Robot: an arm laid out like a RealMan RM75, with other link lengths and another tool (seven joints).
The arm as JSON. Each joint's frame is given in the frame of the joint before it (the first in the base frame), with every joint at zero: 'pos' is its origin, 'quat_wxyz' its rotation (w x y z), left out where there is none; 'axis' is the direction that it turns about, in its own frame. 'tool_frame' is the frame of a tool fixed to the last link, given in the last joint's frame.
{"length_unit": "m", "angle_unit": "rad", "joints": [
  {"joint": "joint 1", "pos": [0.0, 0.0, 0.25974], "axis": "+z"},
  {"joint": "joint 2", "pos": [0.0, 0.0, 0.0], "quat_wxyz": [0.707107, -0.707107, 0.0, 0.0], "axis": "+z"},
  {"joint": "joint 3", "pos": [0.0, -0.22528, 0.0], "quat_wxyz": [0.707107, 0.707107, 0.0, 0.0], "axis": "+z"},
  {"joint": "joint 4", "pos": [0.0, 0.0, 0.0], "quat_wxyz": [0.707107, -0.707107, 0.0, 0.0], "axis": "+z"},
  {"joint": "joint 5", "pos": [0.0, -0.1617, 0.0], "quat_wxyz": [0.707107, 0.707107, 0.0, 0.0], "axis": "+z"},
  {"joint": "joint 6", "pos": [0.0, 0.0, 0.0], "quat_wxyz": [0.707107, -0.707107, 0.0, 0.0], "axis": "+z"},
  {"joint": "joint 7", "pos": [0.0, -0.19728, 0.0], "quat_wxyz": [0.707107, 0.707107, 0.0, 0.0], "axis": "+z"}
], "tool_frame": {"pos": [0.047, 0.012, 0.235], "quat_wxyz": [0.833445, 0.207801, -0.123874, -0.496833]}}
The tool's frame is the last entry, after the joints.
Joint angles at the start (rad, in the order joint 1, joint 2, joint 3, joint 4, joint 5, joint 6, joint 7):
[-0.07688, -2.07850, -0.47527, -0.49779, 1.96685, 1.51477, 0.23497]
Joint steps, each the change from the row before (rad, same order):
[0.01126, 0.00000, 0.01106, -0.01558, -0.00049, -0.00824, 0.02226]
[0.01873, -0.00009, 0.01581, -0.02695, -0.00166, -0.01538, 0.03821]
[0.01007, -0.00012, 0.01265, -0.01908, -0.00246, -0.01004, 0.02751]
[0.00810, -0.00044, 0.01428, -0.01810, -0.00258, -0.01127, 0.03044]
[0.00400, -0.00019, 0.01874, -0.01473, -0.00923, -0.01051, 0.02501]
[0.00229, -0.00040, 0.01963, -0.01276, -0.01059, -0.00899, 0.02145]
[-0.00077, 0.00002, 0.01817, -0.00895, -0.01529, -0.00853, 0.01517]
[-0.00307, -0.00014, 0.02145, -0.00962, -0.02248, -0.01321, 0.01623]
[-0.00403, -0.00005, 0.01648, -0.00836, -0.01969, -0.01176, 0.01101]
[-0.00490, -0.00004, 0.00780, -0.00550, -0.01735, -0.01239, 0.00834]
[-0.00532, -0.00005, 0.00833, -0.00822, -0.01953, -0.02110, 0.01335]
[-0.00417, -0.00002, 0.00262, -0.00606, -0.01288, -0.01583, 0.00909]
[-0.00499, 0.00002, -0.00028, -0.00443, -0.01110, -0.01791, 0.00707]
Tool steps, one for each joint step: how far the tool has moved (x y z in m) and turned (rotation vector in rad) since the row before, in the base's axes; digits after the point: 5 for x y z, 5 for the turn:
[-0.00099, -0.00140, -0.00673, -0.01056, 0.00856, 0.00798]
[-0.00242, -0.00217, -0.01059, -0.01629, 0.01396, 0.01540]
[-0.00001, -0.00124, -0.00756, -0.01167, 0.00991, 0.00729]
[0.00096, -0.00100, -0.00897, -0.01415, 0.01341, 0.00560]
[0.00070, -0.00055, -0.00911, -0.01569, 0.00988, 0.00491]
[0.00105, -0.00060, -0.00880, -0.01560, 0.00761, 0.00337]
[-0.00063, 0.00011, -0.00716, -0.01342, 0.00431, 0.00560]
[-0.00225, 0.00081, -0.00897, -0.01747, 0.00357, 0.00989]
[-0.00198, 0.00102, -0.00706, -0.01425, 0.00018, 0.00839]
[-0.00345, 0.00185, -0.00453, -0.00920, 0.00059, 0.01067]
[-0.00478, 0.00230, -0.00793, -0.01628, 0.00308, 0.01484]
[-0.00361, 0.00192, -0.00492, -0.01019, 0.00165, 0.01100]
[-0.00395, 0.00226, -0.00498, -0.01077, 0.00148, 0.01119]

